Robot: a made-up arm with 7 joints.
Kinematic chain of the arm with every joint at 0, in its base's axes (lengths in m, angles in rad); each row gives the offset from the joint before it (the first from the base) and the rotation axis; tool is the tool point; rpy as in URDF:
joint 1: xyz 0 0 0.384 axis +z
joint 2: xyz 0 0 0 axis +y
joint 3: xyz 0 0 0.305 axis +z
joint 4: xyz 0.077 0 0 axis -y
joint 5: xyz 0.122 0 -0.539 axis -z
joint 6: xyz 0 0 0 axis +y
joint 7: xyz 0.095 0 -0.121 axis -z
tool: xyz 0 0 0 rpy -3.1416 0 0
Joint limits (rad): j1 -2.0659..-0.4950 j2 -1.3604..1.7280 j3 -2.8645..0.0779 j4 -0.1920..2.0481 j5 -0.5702..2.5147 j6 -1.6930..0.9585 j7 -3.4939..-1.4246
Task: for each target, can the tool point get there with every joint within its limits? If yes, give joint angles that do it. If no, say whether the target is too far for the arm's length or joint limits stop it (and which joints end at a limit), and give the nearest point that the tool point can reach.
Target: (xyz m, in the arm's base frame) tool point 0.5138 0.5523 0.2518
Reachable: no: joint limits stop it (at a limit: joint 1, joint 3, joint 4) | nearest point 0.3775 0.6714 0.2445 | short by 0.181 m
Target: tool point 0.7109 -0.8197 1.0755
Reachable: no: too far | nearest point 0.5428 -0.6259 0.9120 | short by 0.304 m
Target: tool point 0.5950 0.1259 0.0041
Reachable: no: joint limits stop it (at a limit: joint 1, joint 3, joint 5) | nearest point 0.4820 -0.1111 -0.0067 | short by 0.263 m
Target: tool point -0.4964 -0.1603 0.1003
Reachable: yes | joints -0.9108 -0.3384 -2.0667 0.5851 0.4436 0.7119 -1.6118
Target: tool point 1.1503 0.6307 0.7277
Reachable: no: too far | nearest point 0.4019 0.7311 0.6443 | short by 0.760 m
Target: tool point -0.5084 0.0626 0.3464
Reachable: yes | joints -1.9223 -0.8410 -1.4050 0.3178 0.2203 -0.9759 -3.2048
